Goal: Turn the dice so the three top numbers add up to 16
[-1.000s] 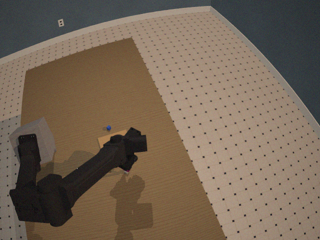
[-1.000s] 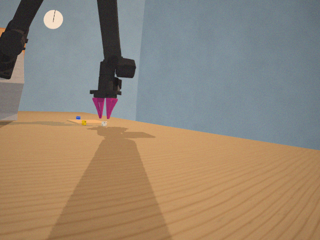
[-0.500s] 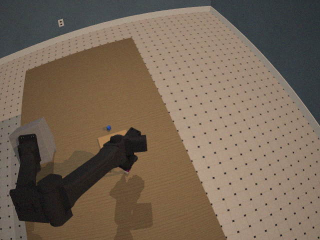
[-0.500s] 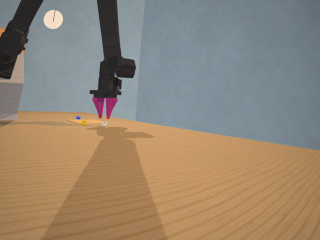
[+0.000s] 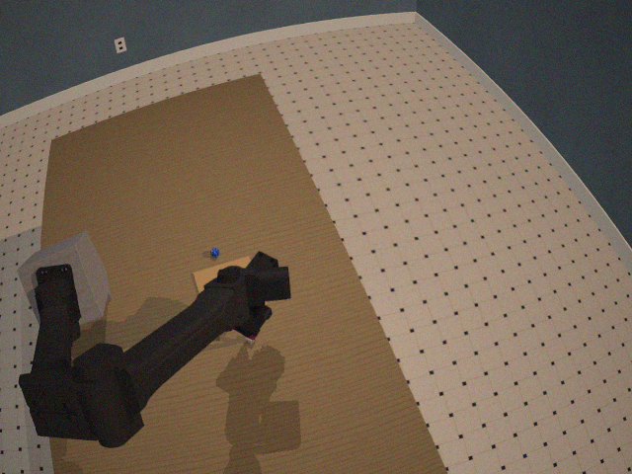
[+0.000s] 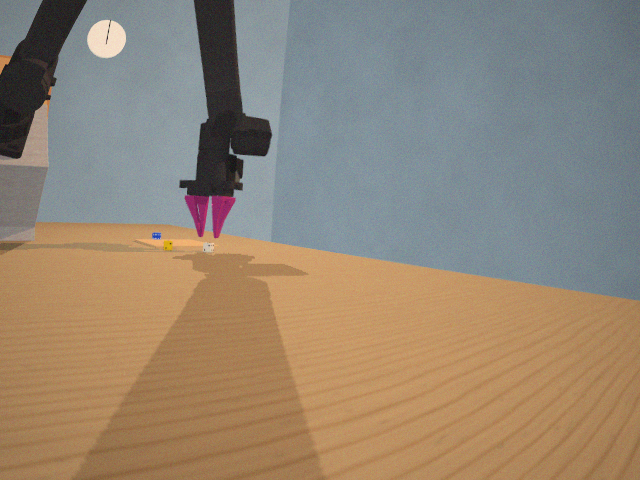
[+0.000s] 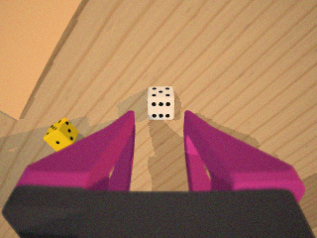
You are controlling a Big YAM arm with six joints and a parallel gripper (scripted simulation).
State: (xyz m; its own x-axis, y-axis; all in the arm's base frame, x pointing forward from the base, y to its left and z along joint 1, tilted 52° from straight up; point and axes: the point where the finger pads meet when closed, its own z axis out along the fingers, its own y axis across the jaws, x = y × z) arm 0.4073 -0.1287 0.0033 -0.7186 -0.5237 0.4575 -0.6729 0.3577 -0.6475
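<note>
My hand is 30 mm above the white die. From my hand the other things lie so: mat (20 mm behind, 140 mm to the left, 30 mm below); then blue die (30 mm behind, 240 mm to the left, 30 mm below); then yellow die (70 mm behind, 30 mm to the left, 30 mm below).
</note>
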